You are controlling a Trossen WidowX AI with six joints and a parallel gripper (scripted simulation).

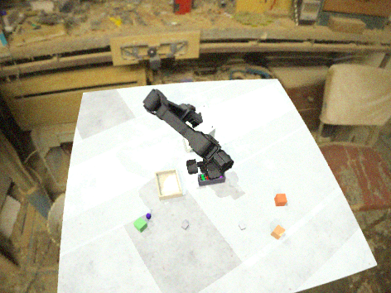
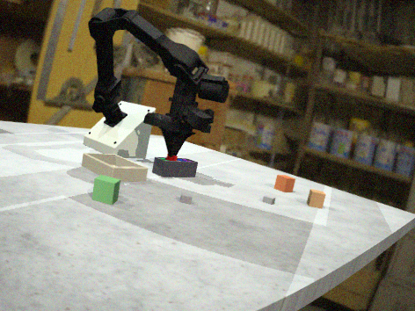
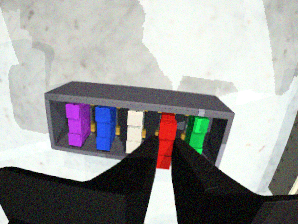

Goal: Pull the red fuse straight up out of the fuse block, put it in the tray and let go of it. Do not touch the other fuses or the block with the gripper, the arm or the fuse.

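My gripper tip is 2 cm to the right of the white fuse and 2 cm above it. The rest, counted from my gripper tip: red fuse 1 cm below; then blue fuse 4 cm to the left, 2 cm below; then green fuse 2 cm to the right, 2 cm below.
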